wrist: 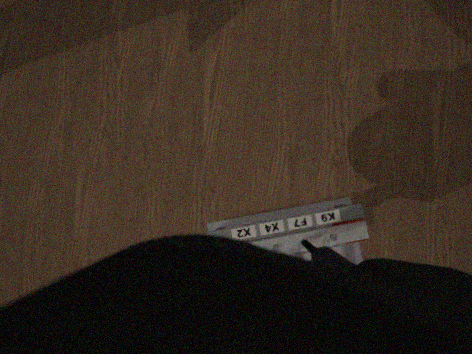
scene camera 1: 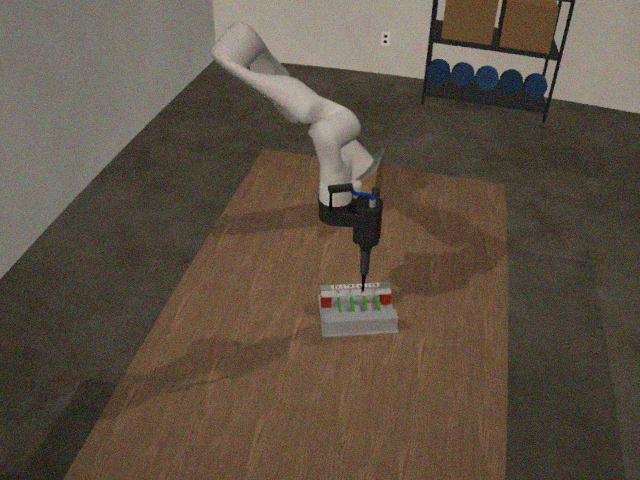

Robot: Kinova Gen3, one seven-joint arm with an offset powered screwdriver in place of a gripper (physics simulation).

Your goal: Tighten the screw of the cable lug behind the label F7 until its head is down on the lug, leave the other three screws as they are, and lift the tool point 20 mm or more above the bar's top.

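Frame: origin at the arm's base, x left, y back, z up, level; millimetres.
Seen in the pictures: hand, tool point: point(wrist: 304, 242) point(scene camera 1: 362, 290); arm's base, link origin: point(scene camera 1: 362, 168).
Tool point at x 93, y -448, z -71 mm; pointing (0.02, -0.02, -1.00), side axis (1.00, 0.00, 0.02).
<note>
Offsets run from my tool point to a thing's top centre. "spot": to the spot under its first point. Level surfaces: height alone.
My gripper, a black powered screwdriver point(scene camera 1: 362, 289) point(wrist: 304, 242), has no fingers; its thin bit points down over the terminal unit. The grey unit @(dx -4, dy -39, dz +4 mm) point(scene camera 1: 359, 325) stands on the table, with a pale bar @(spot: dx -15, dy -7, dz -4 mm) point(scene camera 1: 356, 292) point(wrist: 356, 233) across it. In the wrist view the upside-down labels are X2 @(spot: dx -68, dy +0, dz -3 mm) point(wrist: 243, 232), X4 @(spot: dx -37, dy +11, dz -3 mm) point(wrist: 272, 227), F7 @(spot: dx -7, dy +21, dz -3 mm) point(wrist: 300, 222) and K9 @(spot: dx +23, dy +32, dz -3 mm) point(wrist: 328, 216). The bit's tip appears at the screw position by F7; that screw and its lug are hidden. The K9 screw @(dx +30, dy +10, dz +4 mm) point(wrist: 333, 237) and X4 screw @(dx -31, dy -10, dz +4 mm) point(wrist: 276, 247) show faintly. Contact and screw height cannot be told.
Red blocks point(scene camera 1: 326, 302) point(scene camera 1: 385, 299) flank several green strips @(spot: dx -15, dy -54, dz +4 mm) point(scene camera 1: 352, 303) on the unit. The wooden table @(dz -46 mm) point(scene camera 1: 361, 403) point(wrist: 125, 150) carries arm shadows. The dark tool body covers the lower wrist view. A rack point(scene camera 1: 427, 67) stands by the far wall.
</note>
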